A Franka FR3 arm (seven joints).
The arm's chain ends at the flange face. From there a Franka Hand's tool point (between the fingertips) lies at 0.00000 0.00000 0.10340 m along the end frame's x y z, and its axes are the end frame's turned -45 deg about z.
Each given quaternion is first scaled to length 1.
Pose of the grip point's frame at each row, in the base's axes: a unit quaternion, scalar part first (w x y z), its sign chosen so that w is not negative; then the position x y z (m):
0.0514 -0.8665 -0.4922 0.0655 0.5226 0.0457 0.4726
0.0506 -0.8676 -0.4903 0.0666 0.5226 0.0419 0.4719
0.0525 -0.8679 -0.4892 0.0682 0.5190 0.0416 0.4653
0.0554 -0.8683 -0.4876 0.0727 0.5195 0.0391 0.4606
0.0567 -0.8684 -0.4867 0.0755 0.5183 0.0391 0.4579
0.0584 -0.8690 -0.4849 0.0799 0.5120 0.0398 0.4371
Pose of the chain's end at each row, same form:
0.0224 -0.9889 -0.1231 0.0802 0.5396 0.0432 0.5746
0.0213 -0.9891 -0.1210 0.0809 0.5397 0.0396 0.5739
0.0224 -0.9891 -0.1198 0.0831 0.5366 0.0391 0.5672
0.0234 -0.9888 -0.1182 0.0884 0.5381 0.0365 0.5623
0.0235 -0.9886 -0.1173 0.0915 0.5376 0.0365 0.5595
0.0234 -0.9884 -0.1154 0.0962 0.5322 0.0373 0.5385

